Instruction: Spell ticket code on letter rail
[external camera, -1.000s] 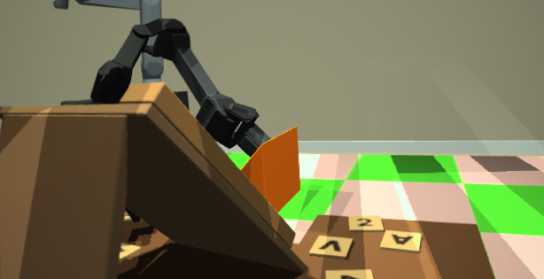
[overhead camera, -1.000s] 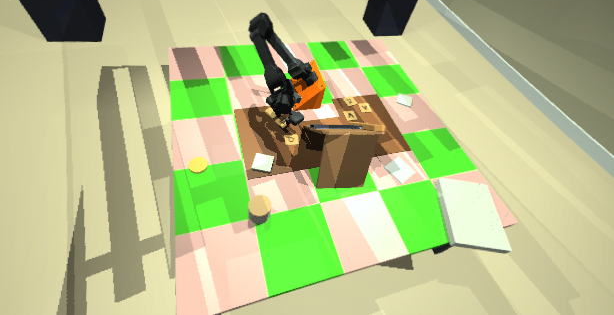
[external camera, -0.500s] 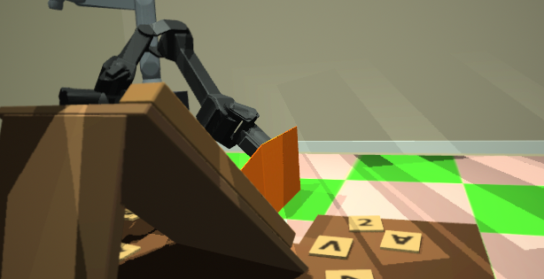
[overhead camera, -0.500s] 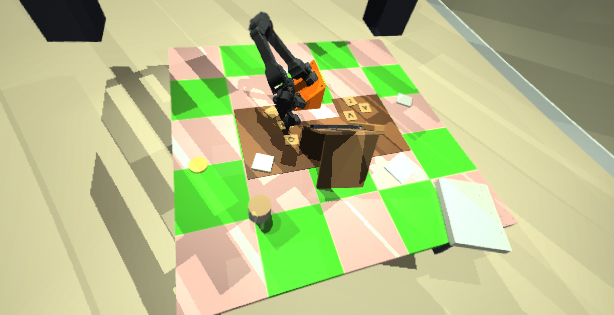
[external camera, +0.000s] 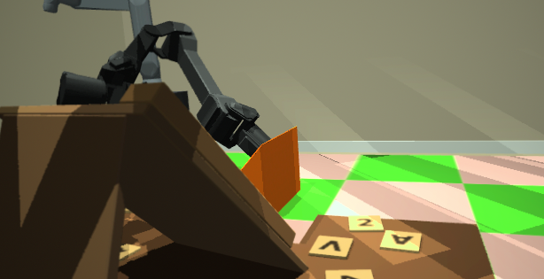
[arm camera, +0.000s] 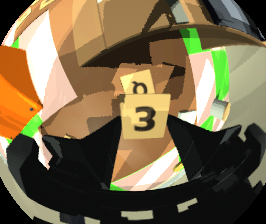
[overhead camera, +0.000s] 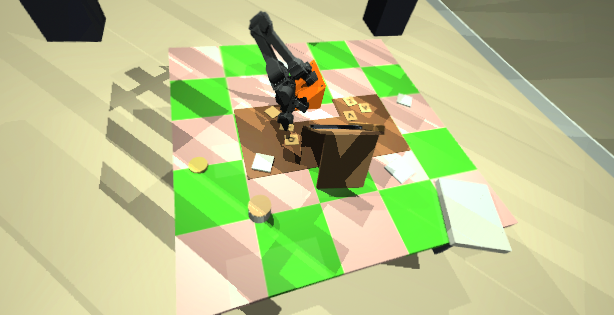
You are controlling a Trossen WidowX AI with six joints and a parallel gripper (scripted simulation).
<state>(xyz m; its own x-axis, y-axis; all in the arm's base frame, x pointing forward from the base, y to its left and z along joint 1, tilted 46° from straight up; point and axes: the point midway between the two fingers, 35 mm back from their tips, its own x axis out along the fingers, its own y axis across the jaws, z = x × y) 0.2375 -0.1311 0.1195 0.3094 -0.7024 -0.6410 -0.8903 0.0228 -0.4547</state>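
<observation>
Now: gripper tip 200 mm to the right of the ticket, 40 mm short of it and 20 mm below it. Also, from my gripper tip: tan tile (right at my gripper tip); then white slab (650 mm to the left, 510 mm ahead, 40 mm below).
</observation>
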